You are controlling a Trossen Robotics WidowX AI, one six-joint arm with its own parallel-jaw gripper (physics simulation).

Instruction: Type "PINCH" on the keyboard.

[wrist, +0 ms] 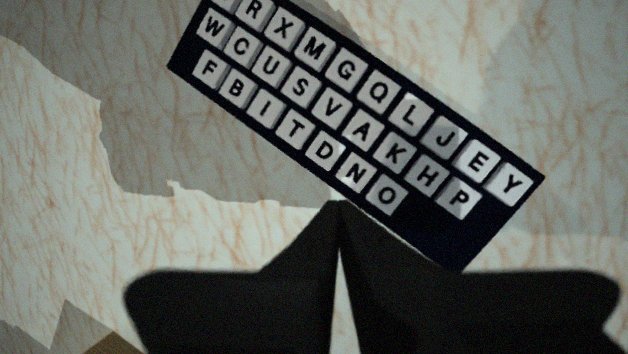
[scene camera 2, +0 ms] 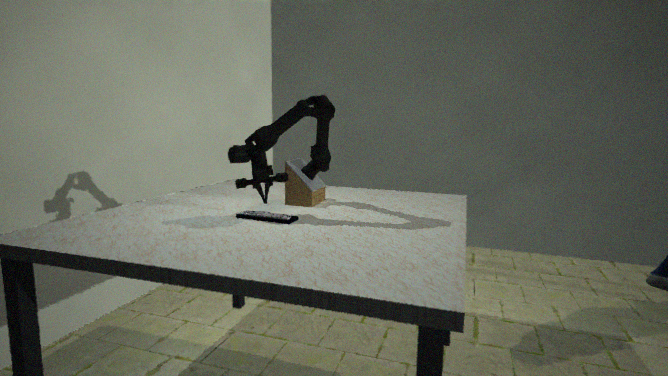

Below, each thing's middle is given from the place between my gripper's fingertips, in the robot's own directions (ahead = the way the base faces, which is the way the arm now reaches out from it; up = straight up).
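Labels:
Dark keyboard (wrist: 380, 140): 40 mm ahead of my hand, 20 mm to the left of it and 40 mm below it. Key (wrist: 457, 197): 20 mm ahead of my hand, 60 mm to the right of it and 30 mm below it.

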